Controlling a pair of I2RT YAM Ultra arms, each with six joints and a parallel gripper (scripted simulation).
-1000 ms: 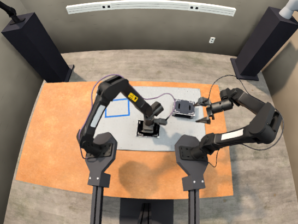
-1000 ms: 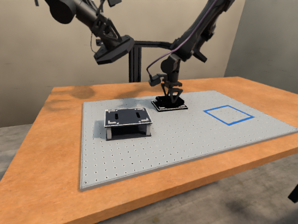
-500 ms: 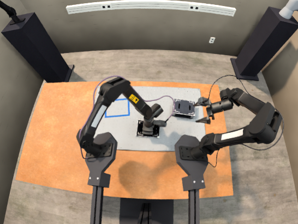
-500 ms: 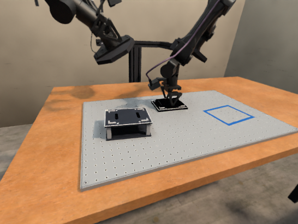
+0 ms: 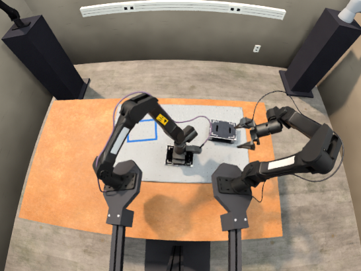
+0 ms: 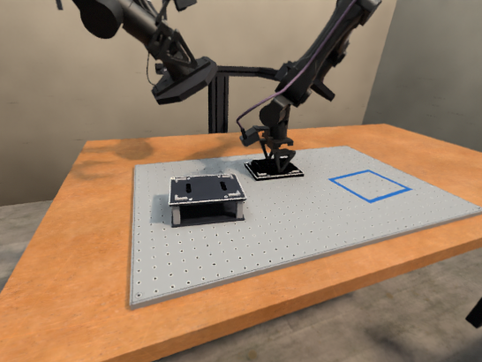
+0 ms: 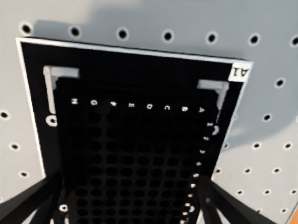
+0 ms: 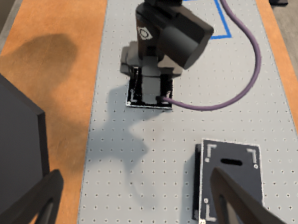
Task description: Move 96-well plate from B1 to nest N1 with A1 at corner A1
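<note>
Right now the black 96-well plate is 1 cm below my left hand.
Right now the black 96-well plate is 29 cm below my right hand, 26 cm to the left of it and 1 cm ahead of it.
</note>
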